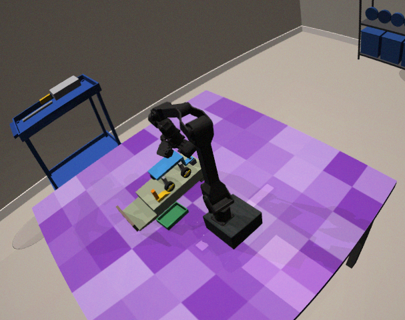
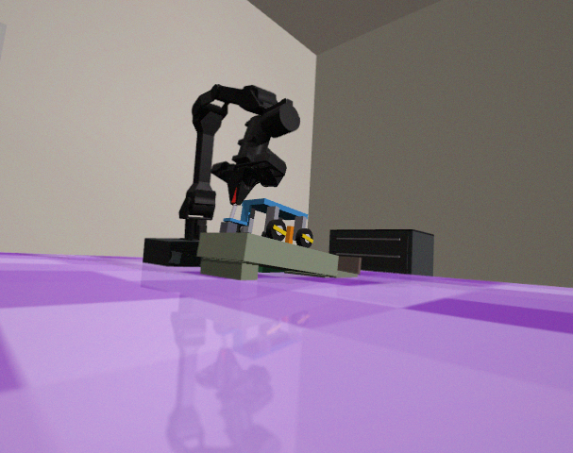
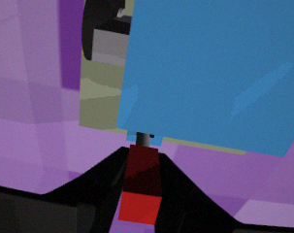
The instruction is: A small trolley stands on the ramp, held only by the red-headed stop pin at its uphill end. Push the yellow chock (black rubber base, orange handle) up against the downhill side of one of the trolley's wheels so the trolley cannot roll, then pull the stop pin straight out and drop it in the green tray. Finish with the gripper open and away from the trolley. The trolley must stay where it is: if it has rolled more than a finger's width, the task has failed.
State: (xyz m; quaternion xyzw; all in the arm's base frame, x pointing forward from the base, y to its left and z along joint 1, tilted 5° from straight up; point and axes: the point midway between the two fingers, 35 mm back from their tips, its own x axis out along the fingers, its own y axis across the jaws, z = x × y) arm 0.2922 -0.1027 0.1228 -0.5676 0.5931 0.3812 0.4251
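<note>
Right now the green tray is 210 mm to the left of my gripper tip, 150 mm below it and 80 mm behind it. The rest, counted from my gripper tip: yellow chock 190 mm to the left, 70 mm below, 20 mm behind; red-headed stop pin right at my gripper tip; blue trolley 90 mm to the left, 40 mm below, 30 mm ahead.
</note>
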